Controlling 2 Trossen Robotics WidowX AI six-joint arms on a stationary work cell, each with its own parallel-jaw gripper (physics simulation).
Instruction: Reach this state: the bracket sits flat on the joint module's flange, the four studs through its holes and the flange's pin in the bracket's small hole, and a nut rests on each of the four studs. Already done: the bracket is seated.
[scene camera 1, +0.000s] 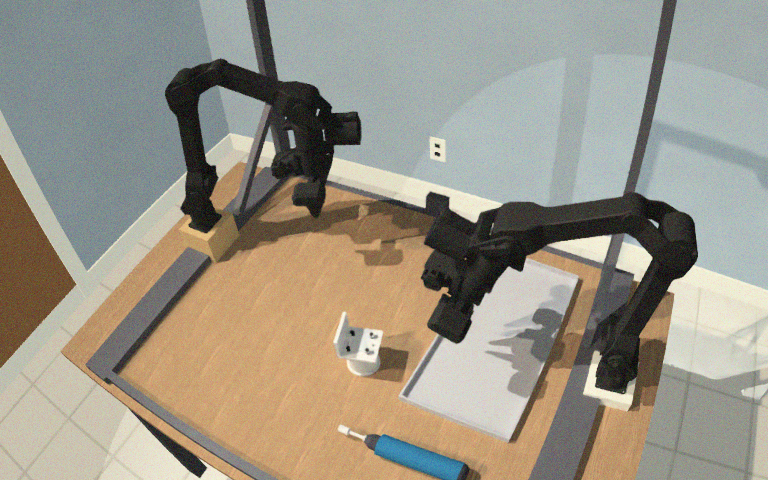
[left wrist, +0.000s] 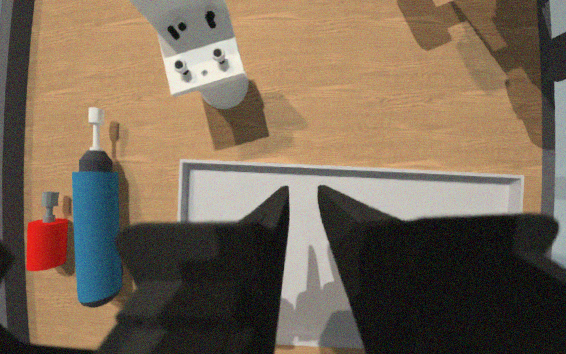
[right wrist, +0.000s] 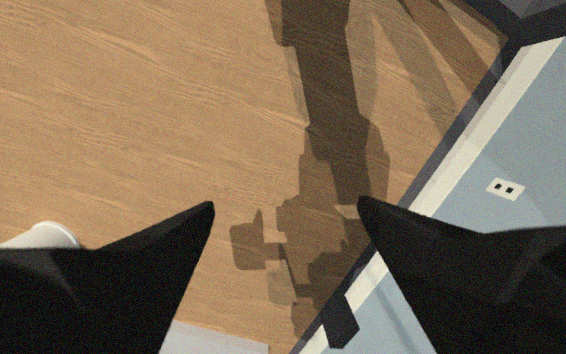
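Pixels of known places: left gripper, fingertip midpoint: (left wrist: 303, 192); right gripper, fingertip midpoint: (right wrist: 286, 205); left arm's base, origin of the base link: (scene camera 1: 612, 377); right arm's base, origin of the base link: (scene camera 1: 205, 221).
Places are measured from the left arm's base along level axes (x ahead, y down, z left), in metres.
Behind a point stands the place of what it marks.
Note:
The white L-shaped bracket (scene camera 1: 341, 337) @[x 0.497, y -0.066, z 0.123 m] (left wrist: 194, 33) @[x 0.485, y -0.040, z 0.110 m] sits on the round white joint module (scene camera 1: 363, 365) @[x 0.456, y -0.008, z 0.131 m] (left wrist: 227, 94) @[x 0.446, y 0.001, z 0.094 m], its other plate upright. Two studs (left wrist: 181, 68) @[x 0.446, y -0.049, z 0.117 m] (left wrist: 219, 55) @[x 0.455, y -0.049, z 0.084 m] with light collars and dark centres rise through its flat plate; whether the collars are nuts cannot be told. The small hole (left wrist: 204, 73) @[x 0.448, y -0.037, z 0.103 m] lies between them. The other studs are unclear. No loose nut can be made out. My left gripper (left wrist: 303, 192) @[x 0.340, y -0.085, z 0.021 m] hangs above the tray, right of the bracket in the scene view, narrowly open and empty. My right gripper (right wrist: 286, 205) @[x 0.692, y -0.092, z -0.156 m] is wide open and empty above the table's back left.
The shallow grey tray (scene camera 1: 458, 417) @[x 0.260, y 0.022, z 0.158 m] (left wrist: 350, 170) @[x 0.354, y 0.022, z -0.048 m] lies right of the module in the scene view. A blue driver (scene camera 1: 419, 455) @[x 0.289, y -0.015, z 0.268 m] (left wrist: 97, 235) @[x 0.291, y -0.008, z 0.252 m] lies near the front. A red tool (left wrist: 47, 245) @[x 0.276, y 0.000, z 0.333 m] lies beside it. Dark frame rails (scene camera 1: 155, 308) @[x 0.955, y 0.007, z 0.190 m] edge the table.

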